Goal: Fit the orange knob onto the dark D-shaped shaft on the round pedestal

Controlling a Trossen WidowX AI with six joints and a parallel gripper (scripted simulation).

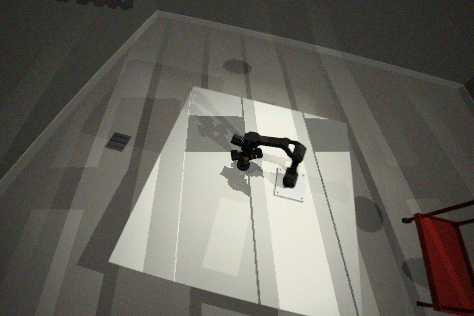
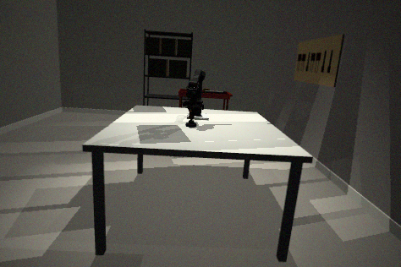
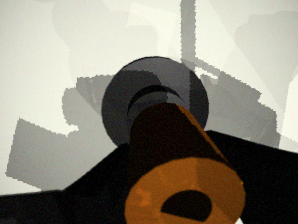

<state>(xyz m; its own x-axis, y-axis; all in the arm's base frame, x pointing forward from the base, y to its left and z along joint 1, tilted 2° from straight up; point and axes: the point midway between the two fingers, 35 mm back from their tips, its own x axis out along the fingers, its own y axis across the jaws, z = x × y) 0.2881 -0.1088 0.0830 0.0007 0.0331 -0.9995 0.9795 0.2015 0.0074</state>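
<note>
Now: gripper tip 2 cm below the orange knob. From my gripper tip the other things lie so: dark round pedestal (4 cm below).
</note>
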